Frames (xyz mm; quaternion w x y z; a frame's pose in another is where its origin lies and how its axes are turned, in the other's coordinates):
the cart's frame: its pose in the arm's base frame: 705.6 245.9 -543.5 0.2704 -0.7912 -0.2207 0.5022
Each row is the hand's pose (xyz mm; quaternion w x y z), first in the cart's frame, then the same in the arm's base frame.
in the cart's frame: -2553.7 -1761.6 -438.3 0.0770 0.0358 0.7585 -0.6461
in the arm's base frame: -47.4 -97.4 2478.4 0.5410 -0.2896 -0.3051 -0.7283
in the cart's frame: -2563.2 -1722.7 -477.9 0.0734 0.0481 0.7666 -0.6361
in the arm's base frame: -12.0 -140.9 2473.4 0.5465 -0.2897 -0.2880 -0.7310
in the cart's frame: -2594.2 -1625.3 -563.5 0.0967 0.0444 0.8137 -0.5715
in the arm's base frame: 61.5 -251.5 2460.9 0.5278 -0.3470 -0.2312 -0.7399
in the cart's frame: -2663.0 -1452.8 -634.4 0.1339 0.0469 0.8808 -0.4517
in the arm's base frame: 112.3 -439.3 2420.1 0.4946 -0.4359 -0.1252 -0.7414
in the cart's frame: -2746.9 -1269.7 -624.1 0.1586 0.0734 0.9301 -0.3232
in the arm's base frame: 83.7 -627.7 2354.3 0.4685 -0.5014 -0.0024 -0.7274
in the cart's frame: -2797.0 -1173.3 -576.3 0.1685 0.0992 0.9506 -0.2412
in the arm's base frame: 27.5 -721.9 2308.8 0.4550 -0.5306 0.0788 -0.7108
